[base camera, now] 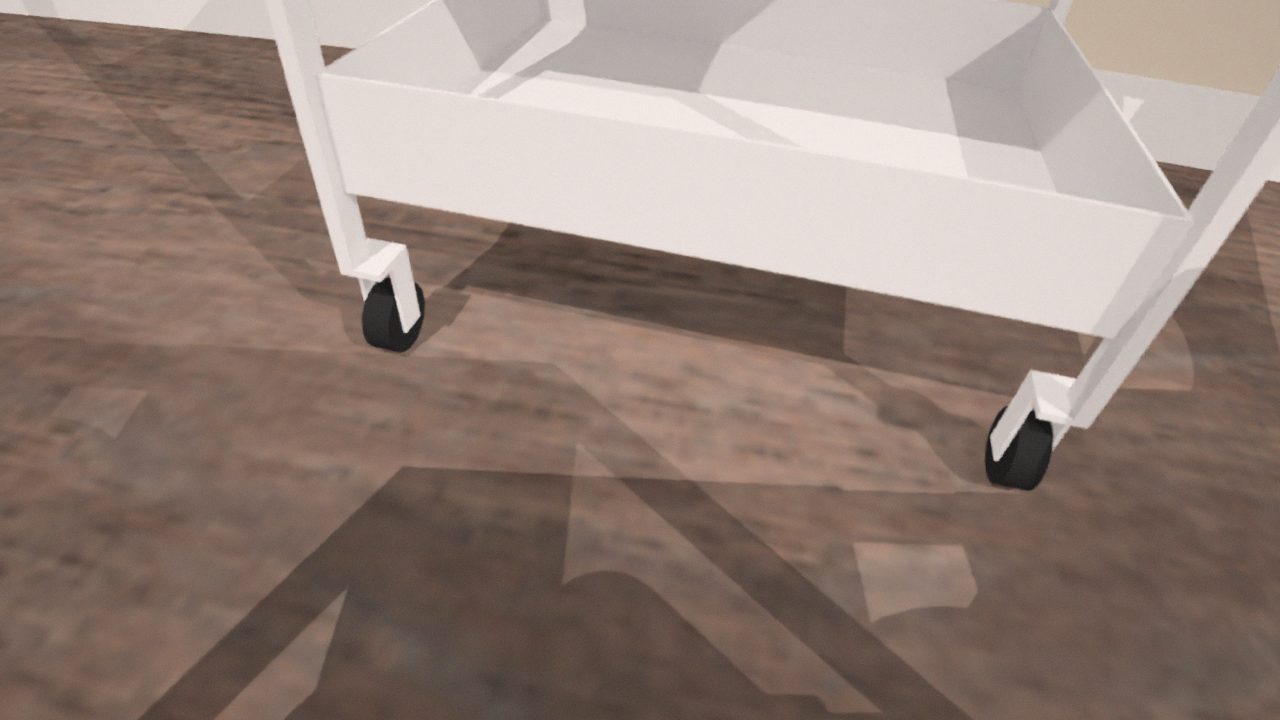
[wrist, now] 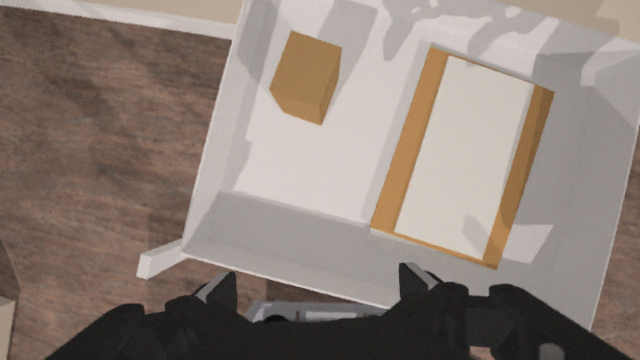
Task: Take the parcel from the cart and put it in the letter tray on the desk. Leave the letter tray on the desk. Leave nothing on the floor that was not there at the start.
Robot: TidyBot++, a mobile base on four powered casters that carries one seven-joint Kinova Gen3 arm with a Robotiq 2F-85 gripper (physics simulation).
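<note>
The cart is white; its lower tray shows in the base camera and its top tray in the wrist view. A small brown box, which looks like the parcel, stands in the top tray's far left part. A larger flat orange-brown item with a white top face lies to its right, a gap between them. My gripper is open and empty, its fingertips over the tray's near wall in the wrist view, nearer the camera than the box. The desk and letter tray cannot be made out.
Two black front casters stand on the wood floor. A post end sticks out at the top tray's near left corner. A beige wall rises behind the cart. A beige edge shows at the wrist view's lower left.
</note>
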